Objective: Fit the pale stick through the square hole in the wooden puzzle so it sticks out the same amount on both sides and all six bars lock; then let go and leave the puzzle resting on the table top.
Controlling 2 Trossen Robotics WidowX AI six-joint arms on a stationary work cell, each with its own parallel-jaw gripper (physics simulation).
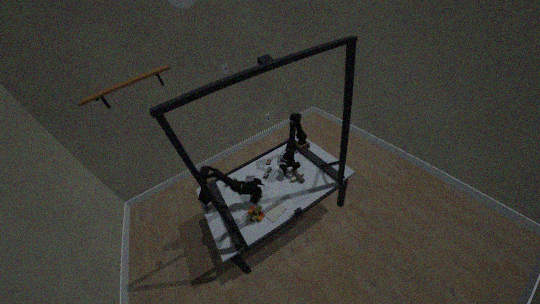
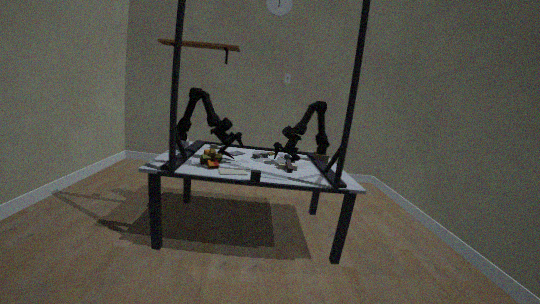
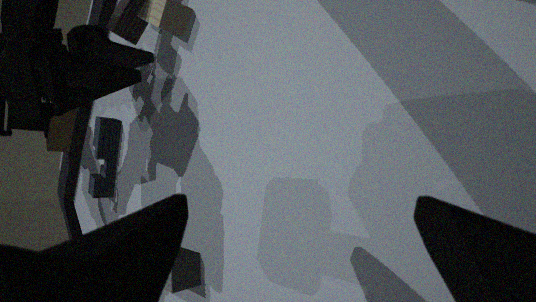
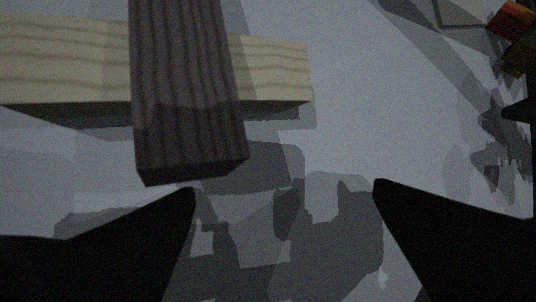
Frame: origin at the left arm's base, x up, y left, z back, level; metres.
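Where they show: left gripper, fingertip midpoint: [image 1: 263, 190] [image 2: 239, 153] [image 3: 302, 207] [image 4: 533, 126]; right gripper, fingertip midpoint: [image 1: 289, 175] [image 2: 280, 162] [image 3: 148, 65] [image 4: 284, 192]; left arm's base, link origin: [image 1: 207, 200] [image 2: 181, 139]; right arm's base, link origin: [image 1: 302, 142] [image 2: 321, 153].
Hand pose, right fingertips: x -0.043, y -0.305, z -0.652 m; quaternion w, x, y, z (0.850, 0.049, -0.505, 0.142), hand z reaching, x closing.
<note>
Each offset is from my right fingertips to the top centre of the thing. "*": to the spot under its first point.
The puzzle {dy -0.089, dx +0.056, dz +0.434 m} [image 1: 255, 214] [image 2: 210, 158] [image 4: 510, 22], an orange, yellow and green cluster of bars, rests on the table at the left; its hole is too small to make out. A pale bar {* dy -0.059, dx +0.007, dz +0.007 m} [image 4: 275, 65] with wood grain, which looks like the pale stick, lies under a dark brown bar {dy -0.079, dx +0.036, dz -0.033 m} [image 4: 185, 65] [image 1: 300, 177] that crosses it. My left gripper [image 1: 259, 192] [image 2: 237, 150] [image 3: 302, 207] is open and empty above the table, beside the puzzle and apart from it. My right gripper [image 1: 290, 170] [image 2: 287, 156] [image 4: 284, 192] is open and empty, close to the dark bar's end.
A thin pale panel {dy -0.154, dx -0.017, dz +0.317 m} [image 1: 275, 212] [image 2: 233, 171] lies near the table's front edge, beside the puzzle. A dark notched block {dy +0.152, dx +0.007, dz -0.117 m} [image 3: 107, 150] and another dark block {dy +0.182, dx +0.007, dz +0.094 m} [image 3: 187, 270] lie toward the back. A dark frame [image 1: 348, 100] [image 2: 175, 90] stands over the white table.
</note>
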